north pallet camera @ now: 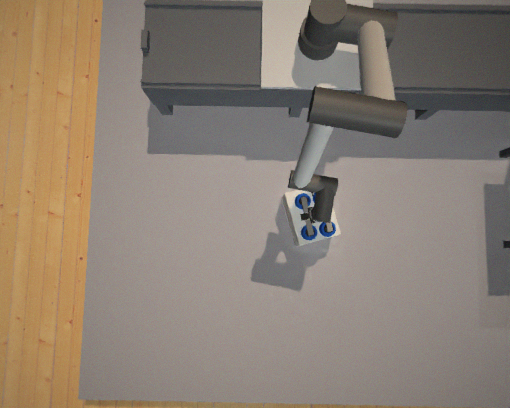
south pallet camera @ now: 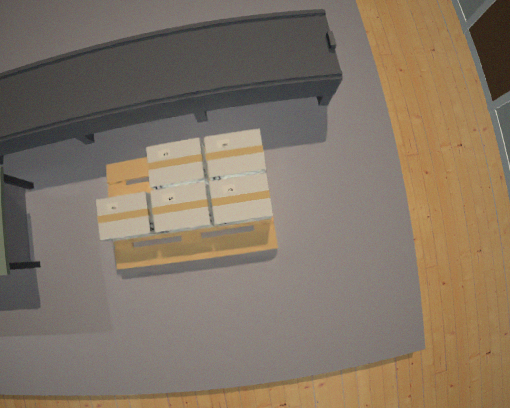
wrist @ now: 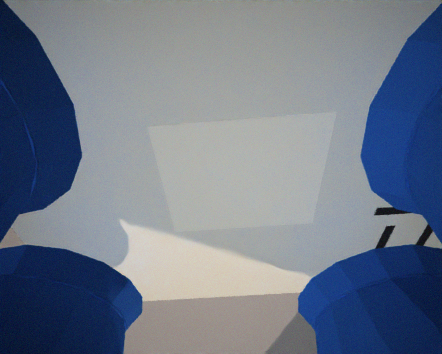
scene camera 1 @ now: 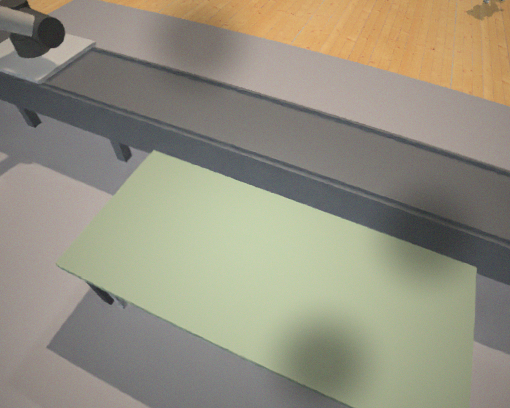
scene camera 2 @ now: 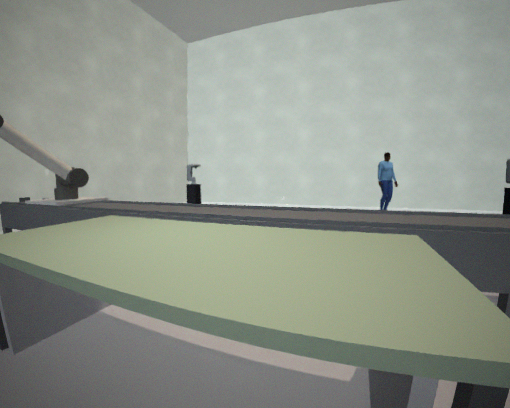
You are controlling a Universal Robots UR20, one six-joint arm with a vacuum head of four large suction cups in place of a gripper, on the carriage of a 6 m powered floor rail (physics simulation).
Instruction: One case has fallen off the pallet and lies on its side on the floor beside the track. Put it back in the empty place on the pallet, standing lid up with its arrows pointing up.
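Places are measured from the arm's base along level axes (x ahead, y left, z up), in metres.
Pixels of known places: hand, its tool point: [wrist: 221, 231]; arm's base, origin of its link: [north pallet camera: 317, 41] [scene camera 1: 34, 49] [scene camera 2: 66, 199].
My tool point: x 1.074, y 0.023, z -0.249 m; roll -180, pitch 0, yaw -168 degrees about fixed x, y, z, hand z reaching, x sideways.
Ahead of a thing's pixels: the offset from my tool point to its top centre. "pt": to the spot under its first point. Level surfaces: height alone.
The fallen case {dz -0.043, dx -0.015, dy -0.006 m} [north pallet camera: 296, 215] [wrist: 225, 75] lies on the floor beside the track, a pale plain face with a blank label up. In the wrist view, part of its black arrow mark {pt dz -0.043, dx -0.147, dy +0.020 m} [wrist: 385, 235] shows at the lower right, partly behind a cup. My suction gripper [north pallet camera: 315, 215] [wrist: 221, 200] is open, its blue cups close over that face; the lower cups overlap the case's edge in the wrist view. The wooden pallet [south pallet camera: 127, 171] in the south pallet camera bears several white cases [south pallet camera: 180, 220] with tan tape, lids up. Its empty place is at the upper left corner, nearest the track.
The rail track [scene camera 1: 280, 130] [north pallet camera: 200, 50] [south pallet camera: 200, 60] runs beside the pallet and case. A green table {dz +0.209 m} [scene camera 1: 240, 240] [scene camera 2: 250, 270] stands beside the track, between the case and the pallet. A person in blue [scene camera 2: 386, 175] stands far behind the track.
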